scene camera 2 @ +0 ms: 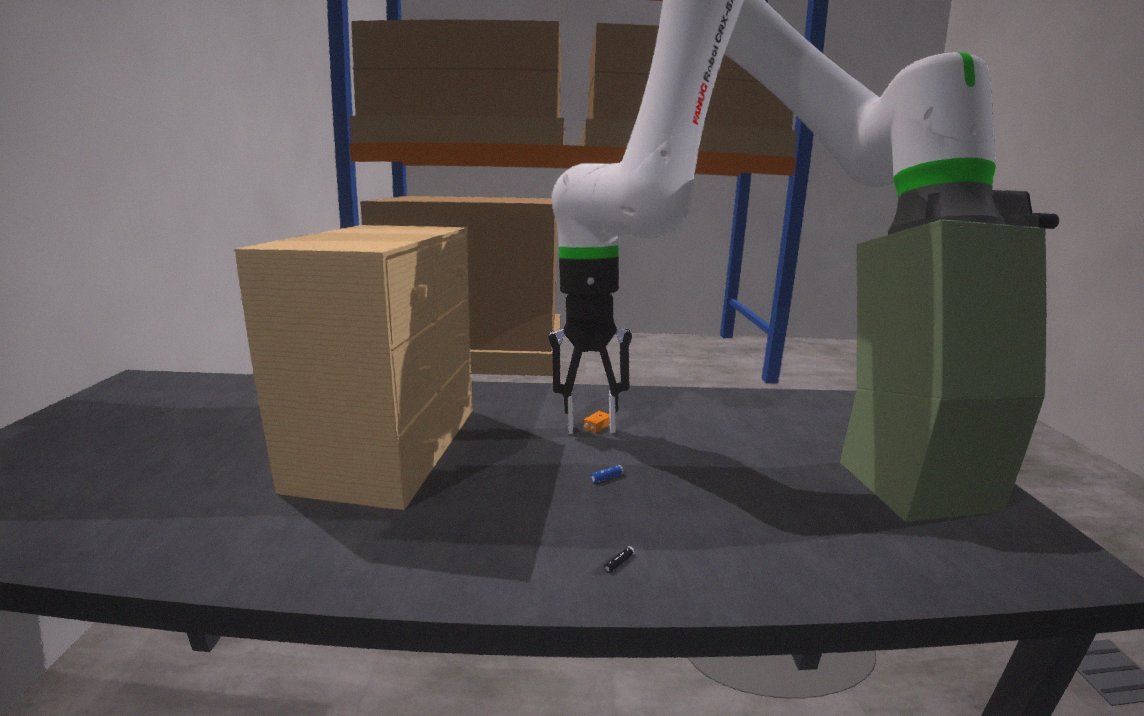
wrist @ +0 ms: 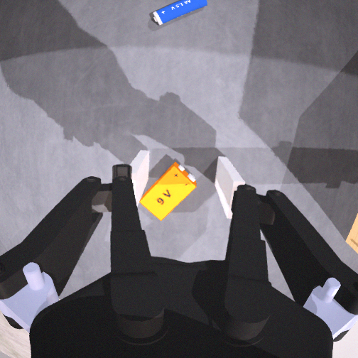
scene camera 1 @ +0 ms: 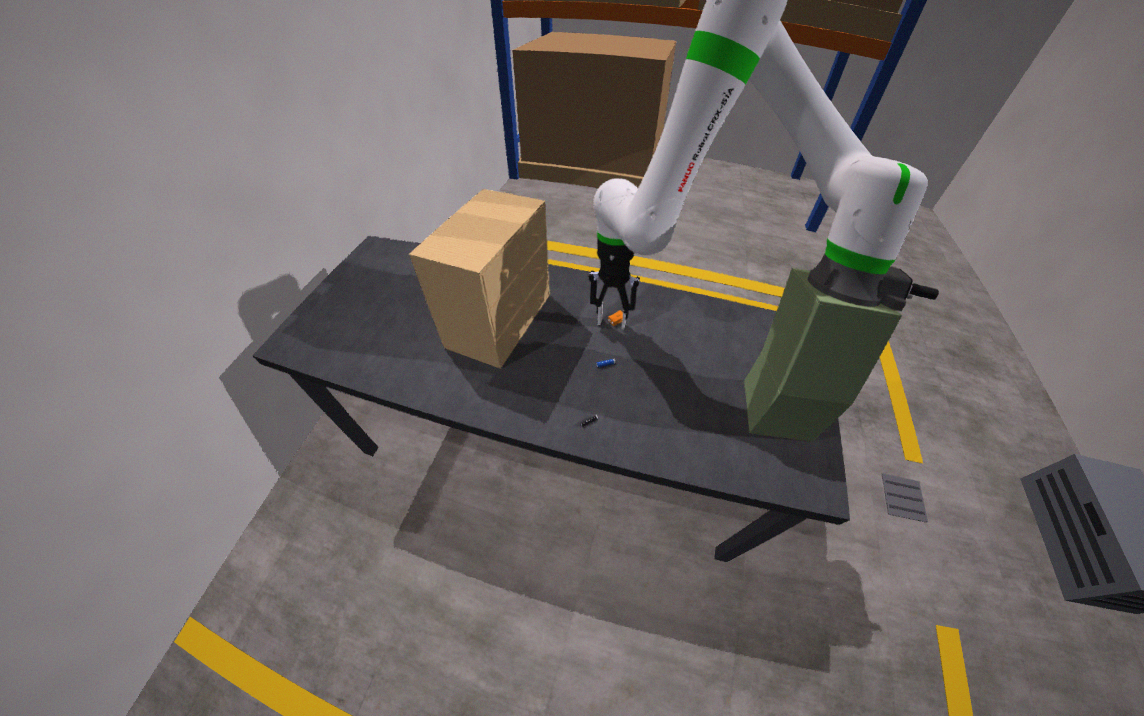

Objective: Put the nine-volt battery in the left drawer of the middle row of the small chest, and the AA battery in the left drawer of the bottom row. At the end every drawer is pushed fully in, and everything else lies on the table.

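Where they show: gripper, between the fingertips: point(scene camera 2: 591, 430) point(scene camera 1: 611, 324); arm's base, origin of its link: point(scene camera 2: 944, 236) point(scene camera 1: 843, 289).
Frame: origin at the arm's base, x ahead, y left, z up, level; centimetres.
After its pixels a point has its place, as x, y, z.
The orange and yellow nine-volt battery point(scene camera 1: 616, 317) {47.4, -9.7, -34.3} point(scene camera 2: 597, 421) {47.4, -8.6, -34.4} point(wrist: 169, 192) lies on the dark table point(scene camera 1: 354, 337) {120.3, 21.4, -36.1} point(scene camera 2: 109, 523) {108.4, 25.7, -36.1}, turned askew. My gripper point(scene camera 1: 612, 325) {48.3, -8.1, -35.9} point(scene camera 2: 591, 430) {48.3, -8.1, -35.9} point(wrist: 182, 167) points down over it, partly open. The battery is between the pads, close to the left pad in the wrist view, with a gap to the right pad. The blue AA battery point(scene camera 1: 605, 363) {46.0, 7.3, -34.9} point(scene camera 2: 607, 474) {46.0, 7.4, -35.0} point(wrist: 181, 10) lies nearer the scene cameras. The wooden chest point(scene camera 1: 459, 303) {79.9, 16.7, -14.8} point(scene camera 2: 329, 363) {80.0, 16.6, -16.7} stands left of the gripper. Its drawer front is seen at a steep angle; no drawer visibly stands out.
A thinner black battery point(scene camera 1: 589, 420) {44.9, 24.9, -35.2} point(scene camera 2: 619, 558) {45.1, 25.2, -35.2} lies nearer the table's front edge. The green pedestal point(scene camera 1: 818, 363) {1.7, 12.4, -10.0} point(scene camera 2: 936, 363) {6.6, 13.6, -14.5} under the arm stands at the right. A storage rack point(scene camera 1: 506, 92) point(scene camera 2: 340, 109) with cardboard boxes stands behind the table.
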